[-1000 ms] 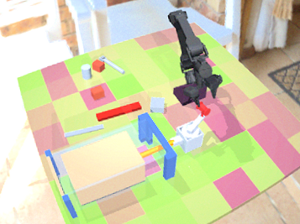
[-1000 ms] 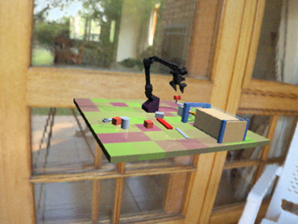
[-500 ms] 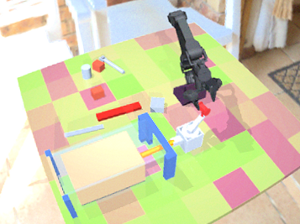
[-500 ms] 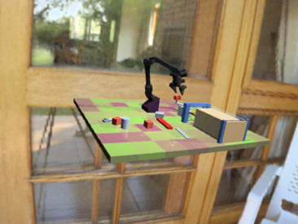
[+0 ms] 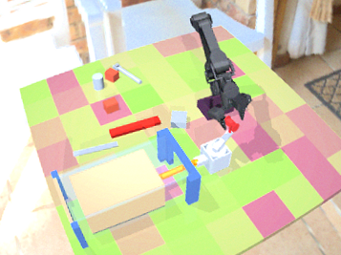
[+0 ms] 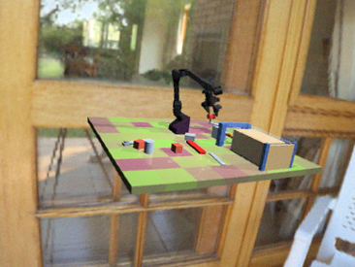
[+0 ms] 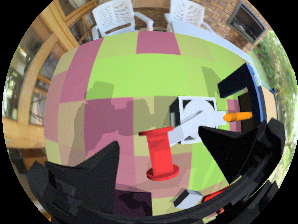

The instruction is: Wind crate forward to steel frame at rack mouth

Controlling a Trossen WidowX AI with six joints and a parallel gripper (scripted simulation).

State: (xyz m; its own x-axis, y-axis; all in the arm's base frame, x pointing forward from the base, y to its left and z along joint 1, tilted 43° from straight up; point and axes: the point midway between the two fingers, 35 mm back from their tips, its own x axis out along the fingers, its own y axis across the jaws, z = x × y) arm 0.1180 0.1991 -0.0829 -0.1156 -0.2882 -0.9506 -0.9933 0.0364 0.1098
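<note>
Now: the red grip 30 mm below my gripper tip and 20 mm to the right of it. From my gripper tip the other things lie so: grey block: 260 mm to the right, 140 mm below, 90 mm ahead; grey winch: 130 mm below, 80 mm ahead, 10 mm to the left; winch handle: 60 mm below, 30 mm ahead, 10 mm to the right.
</note>
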